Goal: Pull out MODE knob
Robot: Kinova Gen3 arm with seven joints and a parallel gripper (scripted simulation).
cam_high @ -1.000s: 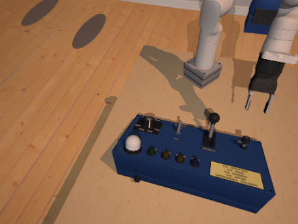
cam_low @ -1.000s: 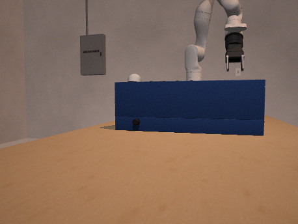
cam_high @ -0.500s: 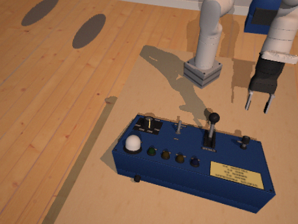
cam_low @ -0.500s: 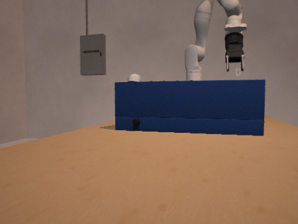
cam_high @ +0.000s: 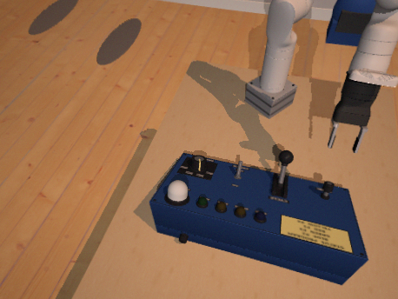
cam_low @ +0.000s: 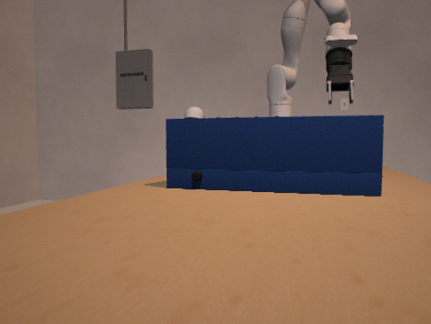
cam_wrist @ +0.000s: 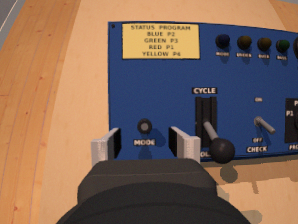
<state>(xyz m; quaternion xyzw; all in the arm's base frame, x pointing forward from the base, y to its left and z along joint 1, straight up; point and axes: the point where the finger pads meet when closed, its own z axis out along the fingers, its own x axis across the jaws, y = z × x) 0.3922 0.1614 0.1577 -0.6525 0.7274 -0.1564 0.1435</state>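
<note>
Right now my hand is 60 mm short of the mode knob, 10 mm to the left of it and 130 mm above it. From my hand the other things lie so: cycle lever (20 mm ahead, 120 mm to the right, 120 mm below); blue console (70 mm ahead, 190 mm to the right, 160 mm below); toggle switch (30 mm ahead, 250 mm to the right, 140 mm below).
</note>
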